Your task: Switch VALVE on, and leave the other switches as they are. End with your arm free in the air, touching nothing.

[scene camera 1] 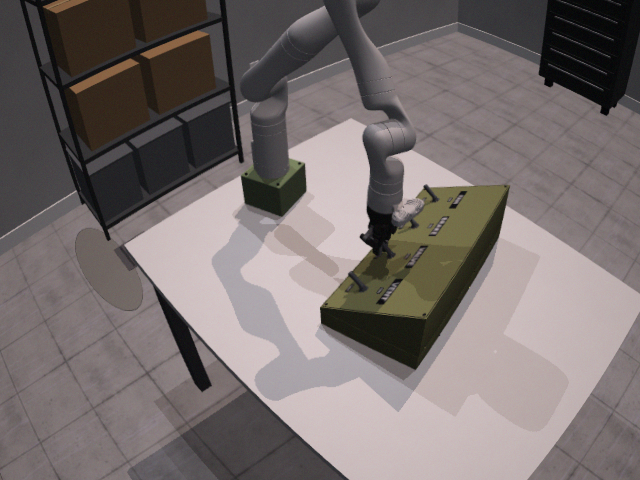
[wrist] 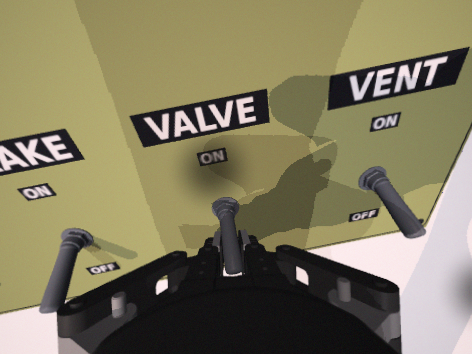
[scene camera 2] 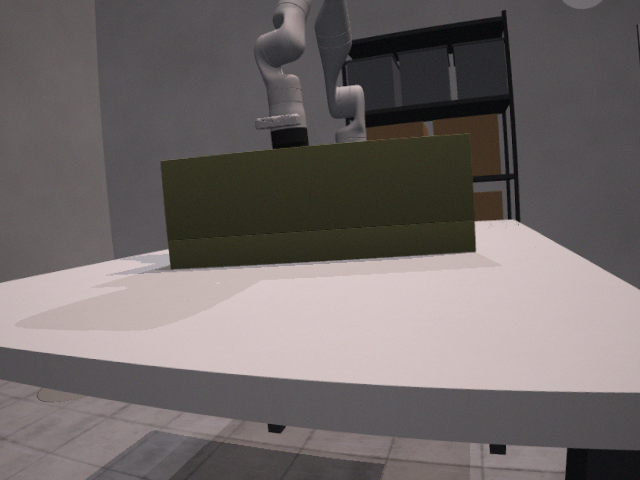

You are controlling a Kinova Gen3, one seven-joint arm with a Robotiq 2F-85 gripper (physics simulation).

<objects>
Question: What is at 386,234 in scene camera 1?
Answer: The gripper.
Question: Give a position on an olive switch box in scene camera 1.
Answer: At 408,297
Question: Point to an olive switch box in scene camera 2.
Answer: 412,196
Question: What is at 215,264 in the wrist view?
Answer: The gripper.
</objects>
